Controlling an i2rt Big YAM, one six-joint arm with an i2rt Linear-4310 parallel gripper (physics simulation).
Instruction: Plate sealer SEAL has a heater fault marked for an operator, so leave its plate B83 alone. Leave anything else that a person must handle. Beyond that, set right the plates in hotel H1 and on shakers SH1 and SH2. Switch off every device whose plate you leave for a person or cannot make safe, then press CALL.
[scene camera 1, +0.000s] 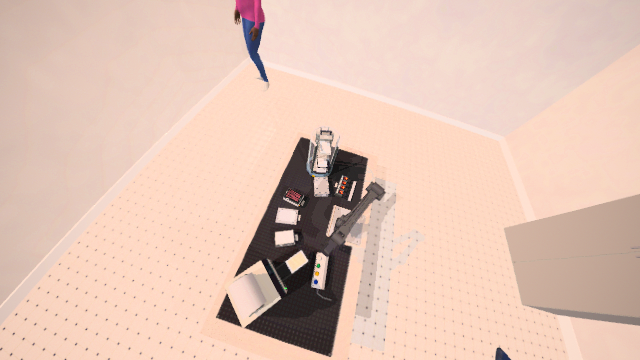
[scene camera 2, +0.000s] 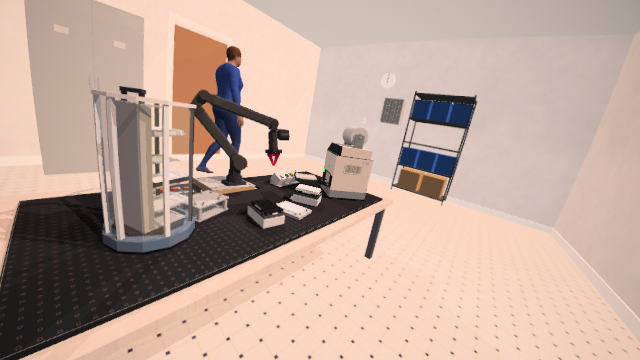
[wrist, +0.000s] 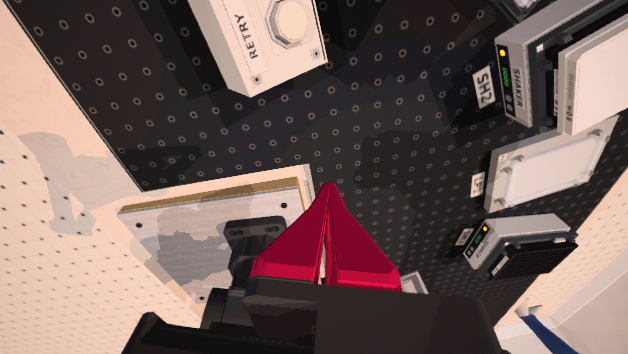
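Note:
My red-fingered gripper is shut and empty, high above the mat near the button panel, whose RETRY end shows in the wrist view. Shaker SH2 bears a white plate. Shaker SH1 bears a dark plate. Both show a yellow light and green digits. Hotel H1 stands at one end; its plates are hard to tell apart. The sealer has a pale plate in front. CALL is unreadable.
Flat nest LP1 lies between the shakers. A raised nest stands by the hotel, beside a row of red-lit switches. A person in pink and one in blue stand off the table.

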